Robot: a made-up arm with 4 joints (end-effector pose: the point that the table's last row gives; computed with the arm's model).
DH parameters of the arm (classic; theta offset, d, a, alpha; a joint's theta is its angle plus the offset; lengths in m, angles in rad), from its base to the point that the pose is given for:
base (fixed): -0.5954 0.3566 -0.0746 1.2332
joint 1: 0 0.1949 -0.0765 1.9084
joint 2: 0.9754 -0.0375 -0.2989 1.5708
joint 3: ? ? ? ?
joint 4: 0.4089 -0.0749 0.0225 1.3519
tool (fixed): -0.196 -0.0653 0 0
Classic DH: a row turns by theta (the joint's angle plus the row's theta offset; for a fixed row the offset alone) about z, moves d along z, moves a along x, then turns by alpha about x.
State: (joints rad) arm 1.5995 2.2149 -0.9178 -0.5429
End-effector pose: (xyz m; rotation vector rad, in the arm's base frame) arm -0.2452 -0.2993 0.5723 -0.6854 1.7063 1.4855
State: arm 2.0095 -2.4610 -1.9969 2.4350
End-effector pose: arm -0.2589 -0.3847 0.3079 2.4662 0.2527 -0.2090
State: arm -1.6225 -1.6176 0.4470 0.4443
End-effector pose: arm -0.0961 0.0473 0.8636 -2.3967 -1.5944 0.6216
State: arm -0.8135 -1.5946 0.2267 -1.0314
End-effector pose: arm -0.3432 0.1844 0.6059 1.2581 0.6483 -1.5636
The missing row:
joint 3: 0.1903 0.1716 0.0727 1.5816
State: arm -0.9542 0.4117 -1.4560 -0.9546
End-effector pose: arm 0.1038 -0.1012 0.3951 -0.4997 -1.1633 -1.2911
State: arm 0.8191 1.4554 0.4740 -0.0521
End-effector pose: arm 0.1009 -0.1783 0.5758 -2.1453 1.7207 1.1370
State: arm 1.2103 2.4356 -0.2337 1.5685
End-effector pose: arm -0.1111 -0.3434 0.5874 1.5996 -1.8269 -0.5522
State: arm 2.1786 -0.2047 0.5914 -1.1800
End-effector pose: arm 0.0643 0.0946 0.2079 1.9192 -1.3079 0.0081
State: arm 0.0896 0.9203 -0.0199 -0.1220
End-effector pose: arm 0.1109 -0.1083 0.3779 1.1735 -1.4595 -1.9134
